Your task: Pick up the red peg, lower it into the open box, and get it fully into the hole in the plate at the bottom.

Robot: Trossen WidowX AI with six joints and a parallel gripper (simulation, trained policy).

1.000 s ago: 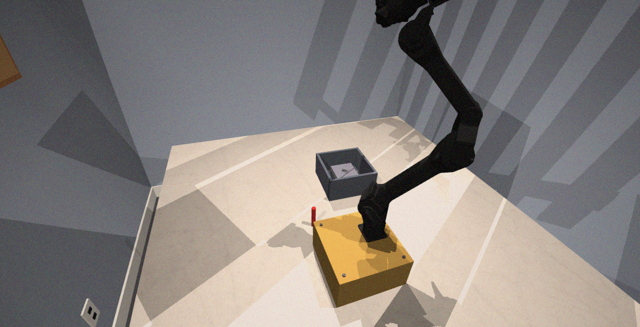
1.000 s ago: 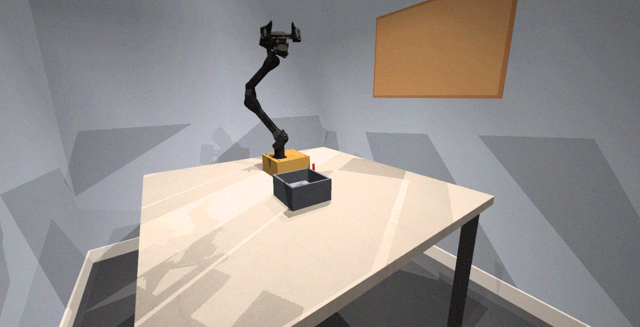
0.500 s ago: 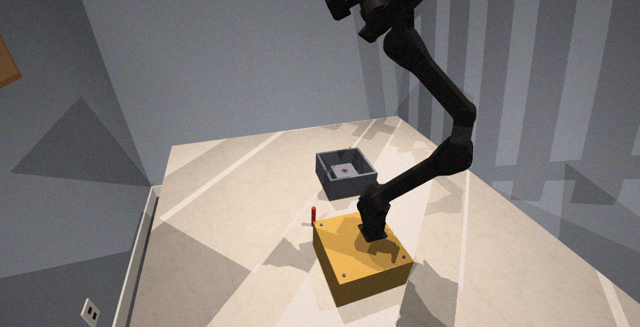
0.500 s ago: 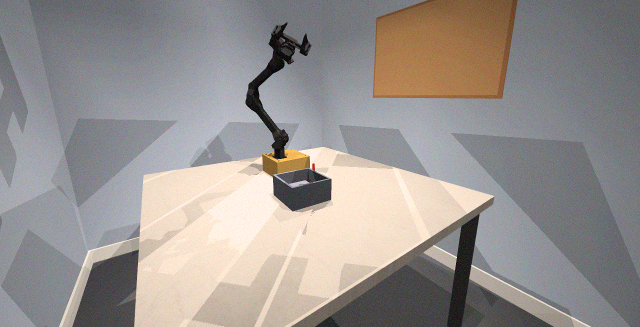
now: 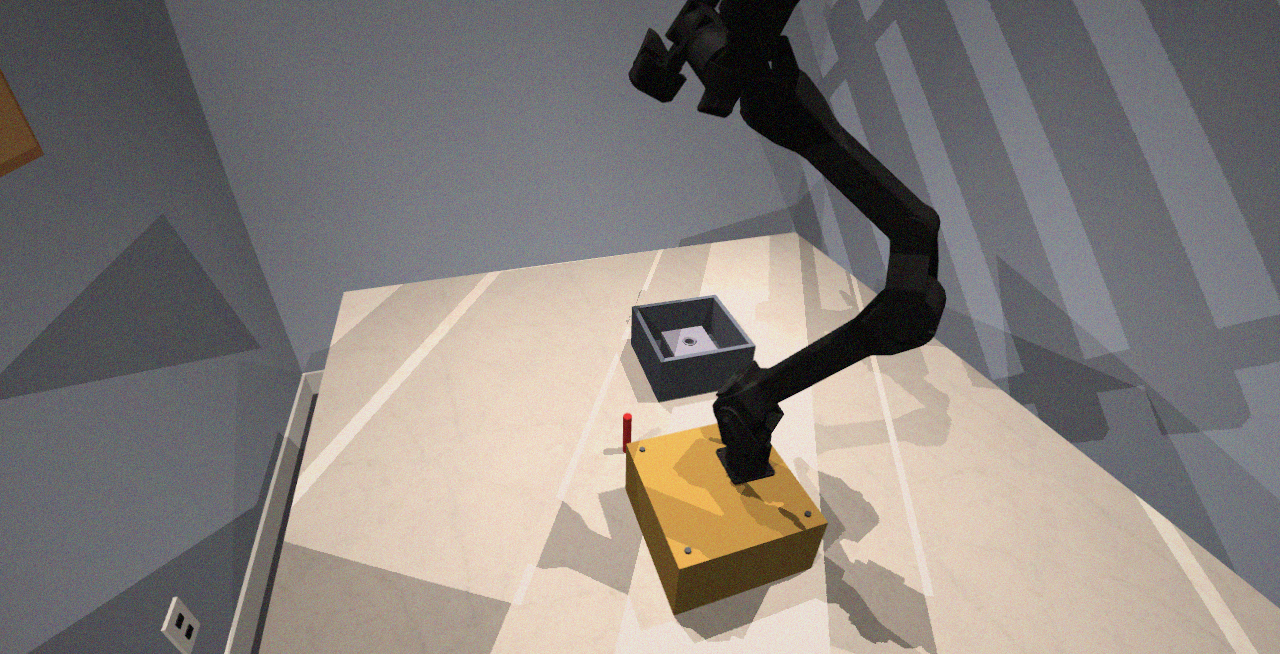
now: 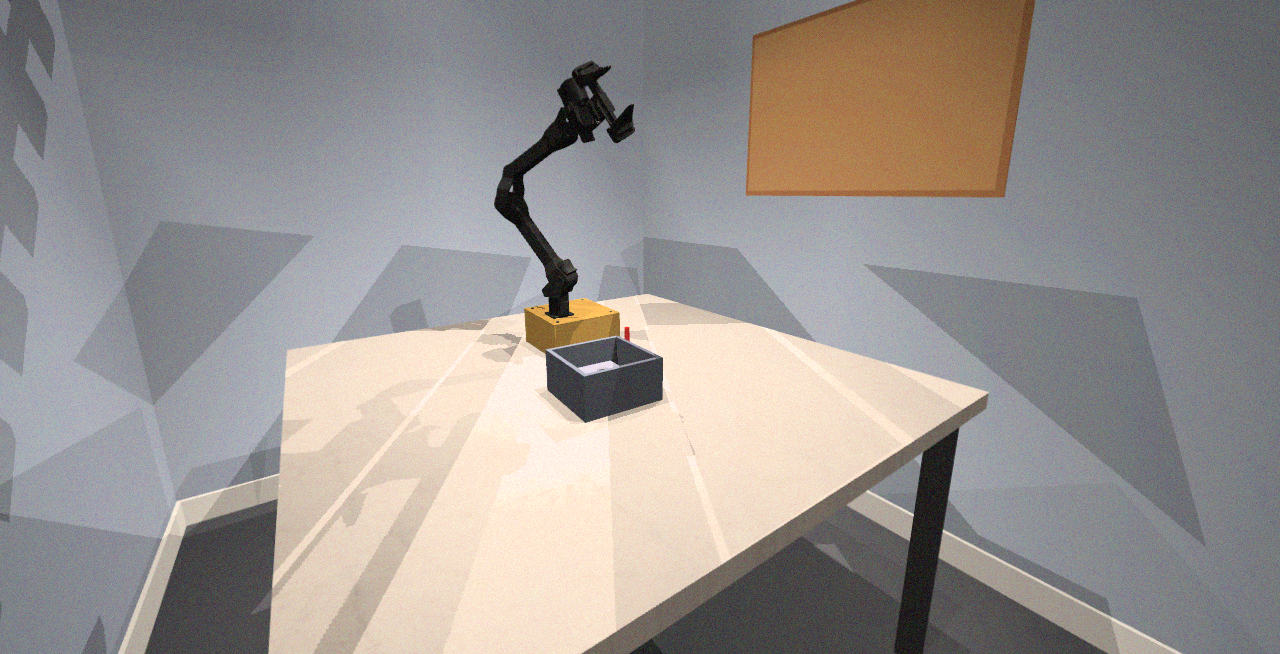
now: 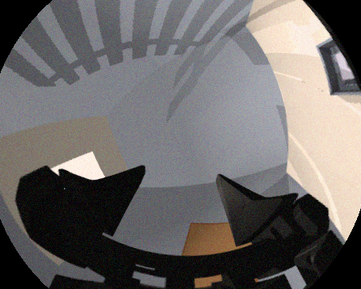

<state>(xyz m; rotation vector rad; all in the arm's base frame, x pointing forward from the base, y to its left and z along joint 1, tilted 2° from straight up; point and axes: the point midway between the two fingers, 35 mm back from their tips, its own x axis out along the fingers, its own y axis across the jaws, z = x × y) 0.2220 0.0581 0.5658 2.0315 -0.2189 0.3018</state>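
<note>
Right now the red peg is 630 mm below my gripper tip, 110 mm behind it and 80 mm to the left of it. Round my gripper tip: pale plate: 630 mm below, 100 mm to the right, 80 mm ahead; then dark grey box: 650 mm below, 100 mm to the right, 80 mm ahead.
</note>
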